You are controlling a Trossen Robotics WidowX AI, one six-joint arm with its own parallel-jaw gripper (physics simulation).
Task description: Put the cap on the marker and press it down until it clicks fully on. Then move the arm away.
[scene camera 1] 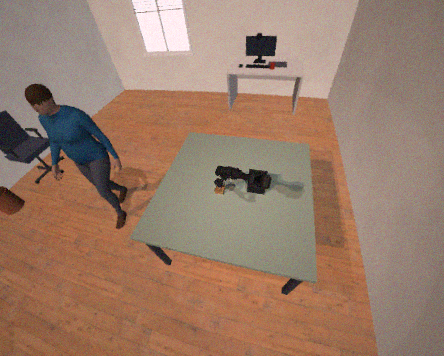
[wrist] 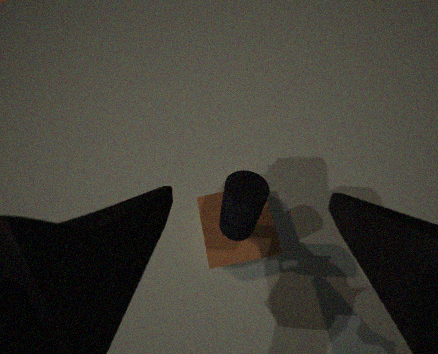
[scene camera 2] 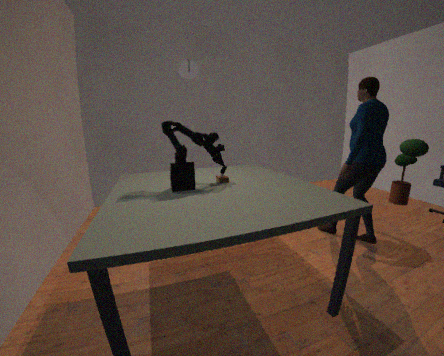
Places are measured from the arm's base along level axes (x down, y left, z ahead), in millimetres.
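Pixels of known places: gripper, between the fingertips: (wrist: 250, 197) (scene camera 2: 223, 164); arm's base, origin of its link: (scene camera 2: 181, 167).
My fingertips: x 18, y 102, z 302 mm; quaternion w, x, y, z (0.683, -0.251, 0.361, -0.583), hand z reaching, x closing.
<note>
Ahead of a thing's pixels: the offset from my fingertips to its top centre. Level surfaces: height alone.
A dark, round-topped cap @[dx +7, dy +4, dz -1 mm] (wrist: 244, 205) (scene camera 2: 223, 170) stands above the orange block @[dx +89, dy +9, dz -9 mm] (wrist: 216, 235) (scene camera 2: 223, 179) (scene camera 1: 219, 190). In the wrist view it leans slightly and hides the marker under it, so how far down it sits cannot be told. The block rests on the green-grey table. My gripper (wrist: 250, 197) (scene camera 2: 223, 165) is open wide and empty. Its two black fingers stand apart to the left and right of the cap in the wrist view, with a gap on each side. The fingers are small and dark in the scene views.
The arm's black base (scene camera 1: 256, 181) (scene camera 2: 183, 176) stands on the table @[dx +123 mm] (scene camera 1: 200, 225) (scene camera 2: 210, 220), beside the block. A person in a blue top (scene camera 1: 77, 132) (scene camera 2: 369, 127) is beside the table. A desk (scene camera 1: 265, 75) with a monitor stands by the far wall.
</note>
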